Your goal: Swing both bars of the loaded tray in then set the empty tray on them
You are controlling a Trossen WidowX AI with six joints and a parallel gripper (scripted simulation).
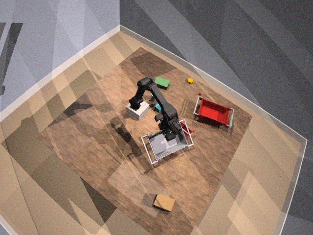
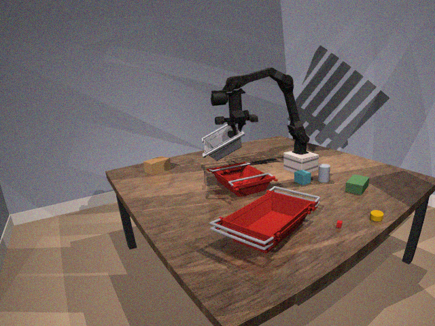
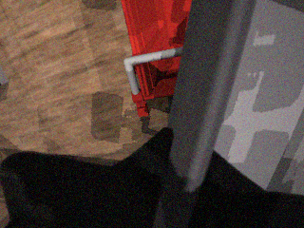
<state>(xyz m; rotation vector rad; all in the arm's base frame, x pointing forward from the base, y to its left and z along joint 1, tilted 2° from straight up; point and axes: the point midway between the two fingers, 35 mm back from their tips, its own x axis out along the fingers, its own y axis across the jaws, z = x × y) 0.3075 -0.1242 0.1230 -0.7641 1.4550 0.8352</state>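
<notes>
Right now the grey tray is 60 mm ahead of my gripper tip and 40 mm to the right of it. The rest, counted from my gripper tip: teal cube 260 mm to the left, 160 mm below, 160 mm behind; then tan box 370 mm to the right, 250 mm ahead, 150 mm below; then grey cylinder 320 mm to the left, 240 mm behind, 150 mm below.
</notes>
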